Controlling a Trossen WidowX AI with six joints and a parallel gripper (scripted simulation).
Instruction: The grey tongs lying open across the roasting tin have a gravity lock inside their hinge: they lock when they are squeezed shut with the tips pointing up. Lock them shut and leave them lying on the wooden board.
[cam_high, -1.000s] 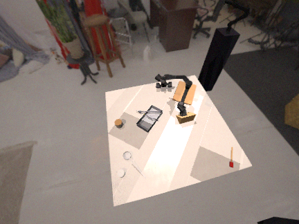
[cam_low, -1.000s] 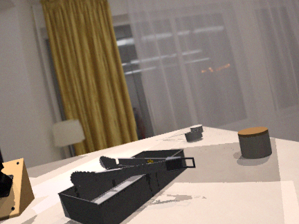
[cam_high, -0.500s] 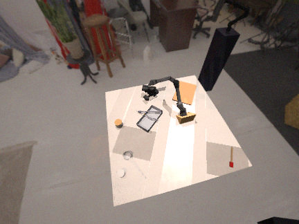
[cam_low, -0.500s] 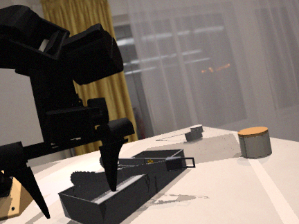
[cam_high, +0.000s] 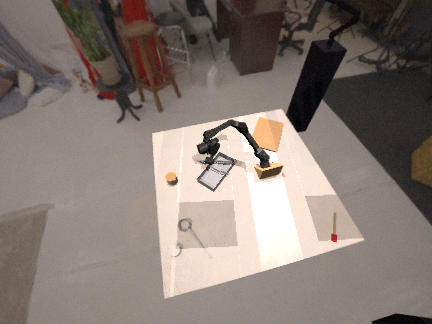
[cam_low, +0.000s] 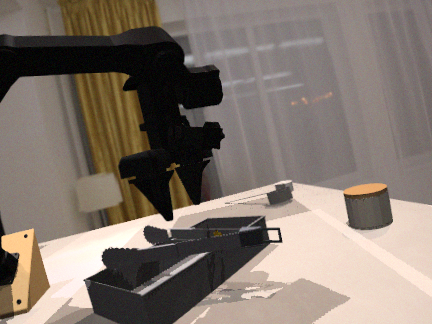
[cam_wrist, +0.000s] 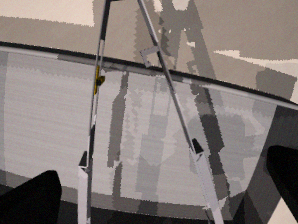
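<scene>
My gripper tip is now 90 mm above the roasting tin, 50 mm to the right of it and 20 mm past it. From my gripper tip the other things lie so: white disc 560 mm to the left, 350 mm ahead, 100 mm below; lid 340 mm ahead, 90 mm below, 50 mm to the left; wooden board 550 mm behind, 260 mm to the right, 110 mm below.
</scene>
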